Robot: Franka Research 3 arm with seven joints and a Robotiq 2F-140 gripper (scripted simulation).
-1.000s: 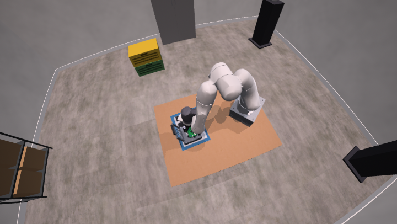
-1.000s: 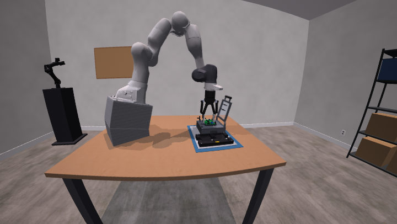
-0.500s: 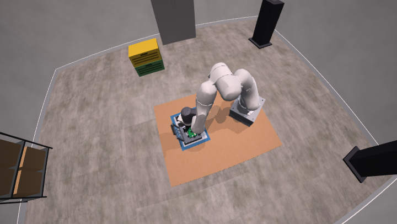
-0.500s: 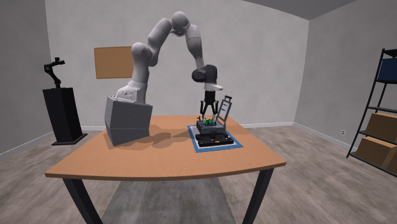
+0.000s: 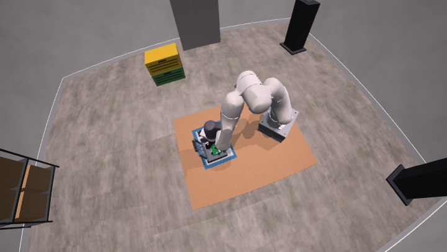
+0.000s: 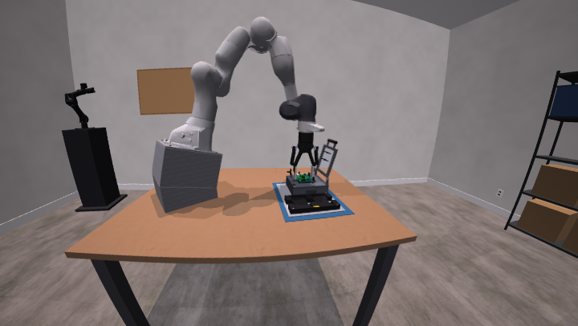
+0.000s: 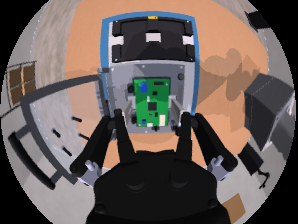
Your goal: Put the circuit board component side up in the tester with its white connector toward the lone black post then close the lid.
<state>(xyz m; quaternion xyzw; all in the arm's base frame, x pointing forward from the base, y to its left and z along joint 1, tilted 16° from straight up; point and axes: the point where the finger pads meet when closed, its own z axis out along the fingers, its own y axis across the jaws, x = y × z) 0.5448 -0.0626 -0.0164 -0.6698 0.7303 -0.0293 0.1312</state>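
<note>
My gripper is now 20 mm above the green circuit board. Also, from my hand: tester lid (120 mm ahead, 10 mm to the right, 90 mm above).
</note>
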